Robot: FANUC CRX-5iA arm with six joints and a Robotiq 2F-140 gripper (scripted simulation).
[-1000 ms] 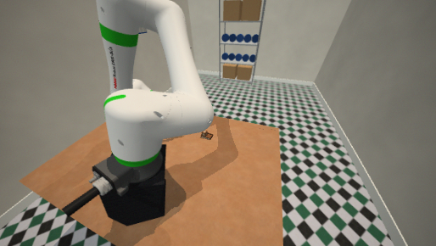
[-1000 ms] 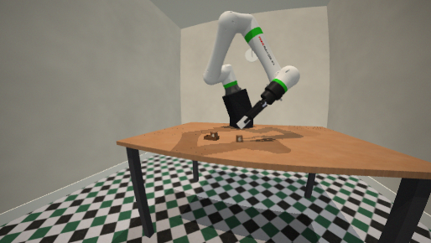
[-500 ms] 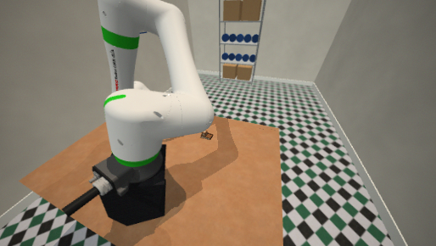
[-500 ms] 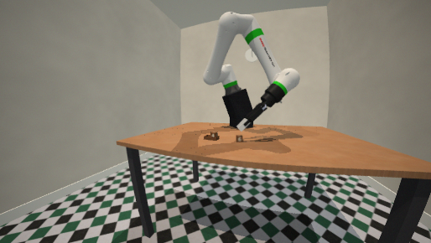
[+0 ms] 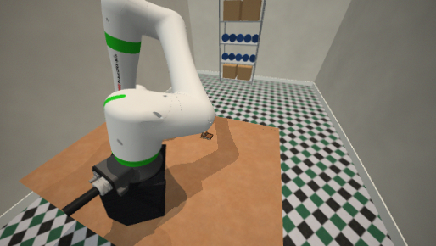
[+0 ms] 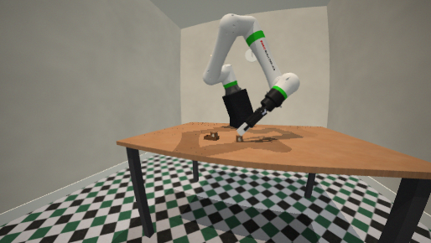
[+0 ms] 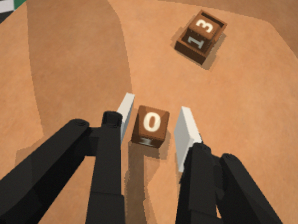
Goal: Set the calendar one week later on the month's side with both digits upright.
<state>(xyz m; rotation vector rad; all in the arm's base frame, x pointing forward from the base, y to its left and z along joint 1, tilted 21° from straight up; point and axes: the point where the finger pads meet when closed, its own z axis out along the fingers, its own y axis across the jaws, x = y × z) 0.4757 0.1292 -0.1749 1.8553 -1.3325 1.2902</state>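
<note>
Right now the brown cube is 5 cm below my hand, 2 cm to the right of it and 1 cm ahead of it. From my hand the other things lie so: brown calendar tray 18 cm to the right, 6 cm below, 2 cm ahead.
</note>
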